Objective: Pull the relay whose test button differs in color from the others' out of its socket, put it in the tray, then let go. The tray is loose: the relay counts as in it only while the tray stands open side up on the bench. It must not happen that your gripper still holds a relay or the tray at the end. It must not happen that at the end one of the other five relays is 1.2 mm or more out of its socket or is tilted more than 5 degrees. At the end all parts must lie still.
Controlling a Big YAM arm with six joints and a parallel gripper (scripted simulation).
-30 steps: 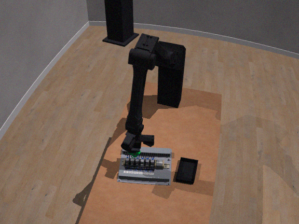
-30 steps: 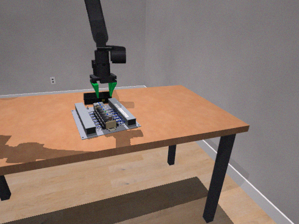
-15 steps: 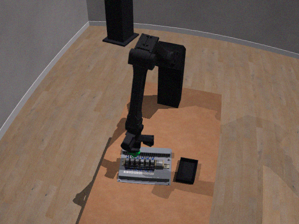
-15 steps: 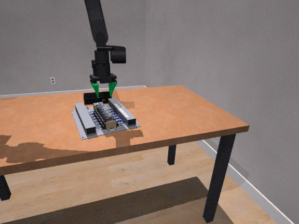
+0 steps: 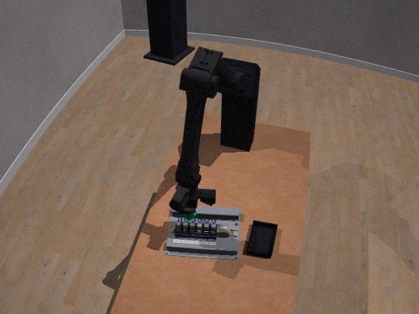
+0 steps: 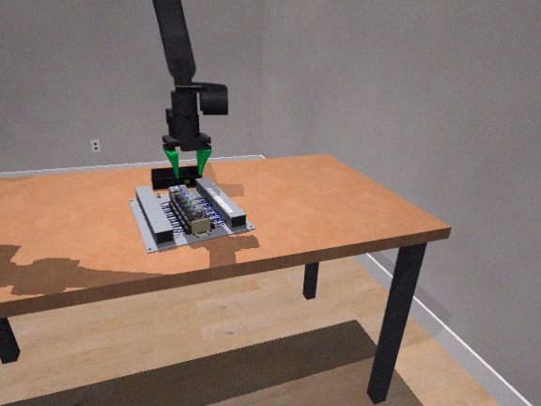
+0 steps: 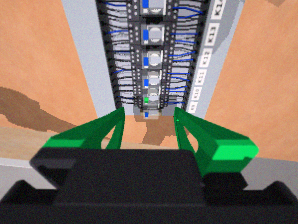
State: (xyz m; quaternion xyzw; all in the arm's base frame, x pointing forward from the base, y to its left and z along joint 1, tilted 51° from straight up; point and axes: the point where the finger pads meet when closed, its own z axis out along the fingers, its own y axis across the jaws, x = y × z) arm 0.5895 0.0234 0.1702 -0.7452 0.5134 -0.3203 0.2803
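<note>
Now: hand 90 mm above the grey relay, 20 mm to the left of it and 10 mm short of it. From my hand the other things lie so: black tray (300 mm to the left, 120 mm below, 90 mm behind).
</note>
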